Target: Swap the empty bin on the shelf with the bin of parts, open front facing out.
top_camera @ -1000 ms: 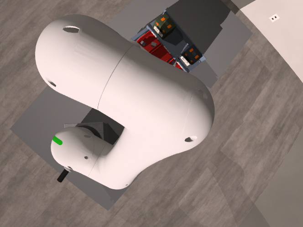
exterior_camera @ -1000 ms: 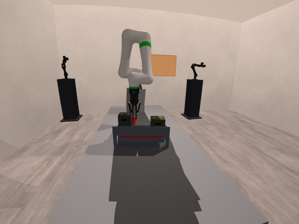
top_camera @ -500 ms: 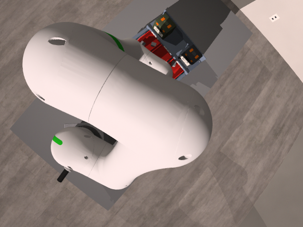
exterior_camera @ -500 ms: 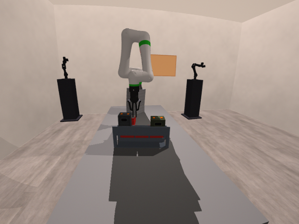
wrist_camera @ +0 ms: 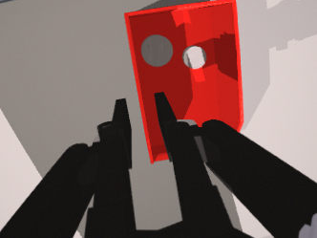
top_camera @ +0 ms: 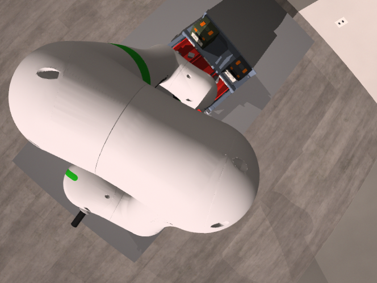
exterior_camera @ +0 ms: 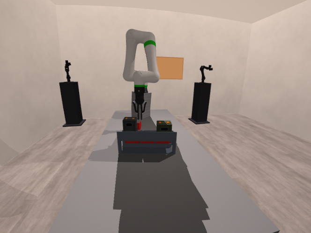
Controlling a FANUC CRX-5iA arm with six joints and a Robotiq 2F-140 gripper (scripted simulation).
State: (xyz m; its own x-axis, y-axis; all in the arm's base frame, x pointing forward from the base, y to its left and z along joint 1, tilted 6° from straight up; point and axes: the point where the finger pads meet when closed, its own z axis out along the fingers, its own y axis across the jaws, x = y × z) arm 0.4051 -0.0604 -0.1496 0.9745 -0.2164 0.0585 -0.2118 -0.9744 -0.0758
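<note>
My gripper is now 260 mm short of the grey shelf, 70 mm above it and 30 mm to the right of it. The rest, counted from my hand: grey disc (130 mm below, 30 mm to the right, 30 mm ahead); then grey part (280 mm ahead, 120 mm to the left, 120 mm below).
</note>
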